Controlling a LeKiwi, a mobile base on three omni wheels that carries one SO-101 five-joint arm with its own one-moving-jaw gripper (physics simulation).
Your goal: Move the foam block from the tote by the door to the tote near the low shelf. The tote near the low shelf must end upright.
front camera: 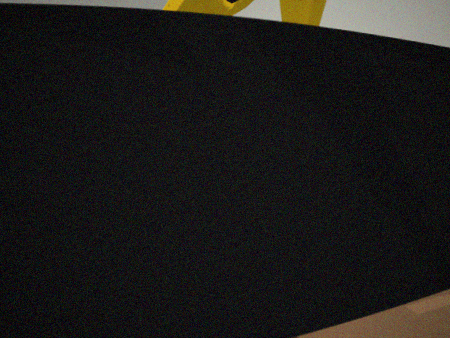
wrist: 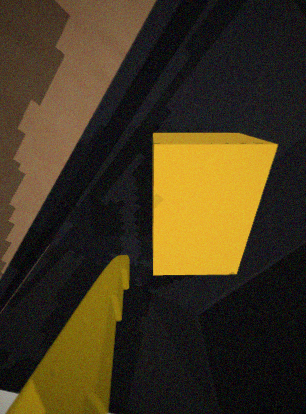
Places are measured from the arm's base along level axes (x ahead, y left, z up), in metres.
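Pixels of known places: hand at its tool point: [front camera: 284, 84] [wrist: 128, 267].
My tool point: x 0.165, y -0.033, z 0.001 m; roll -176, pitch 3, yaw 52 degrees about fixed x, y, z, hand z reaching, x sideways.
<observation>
Behind a point stands the place of what it marks.
A yellow foam block [wrist: 207, 210] @[x 0.191, y -0.001, z -0.041 m] lies inside a black tote [front camera: 225, 175] @[x 0.123, y -0.003, z -0.036 m] [wrist: 107, 117], whose near wall fills most of the front view. My gripper [front camera: 255, 18] is open and empty; its two yellow jaws stand apart past the tote's top edge in the front view, their tips hidden behind the wall. In the wrist view one notched jaw [wrist: 95, 335] @[x 0.157, y -0.033, z 0.027 m] shows at the lower left, its tip to the left of the block's lower left corner and apart from it in the picture. The moving jaw is out of that picture. The tote near the low shelf cannot be made out.
Brown floor [front camera: 400, 317] @[x 0.132, y -0.063, z -0.090 m] [wrist: 95, 55] @[x 0.089, y -0.002, z -0.089 m] shows outside the tote, at the lower right of the front view and the upper left of the wrist view. A pale grey wall [front camera: 390, 17] @[x 0.560, y -0.374, z 0.250 m] stands behind the tote in the front view.
</observation>
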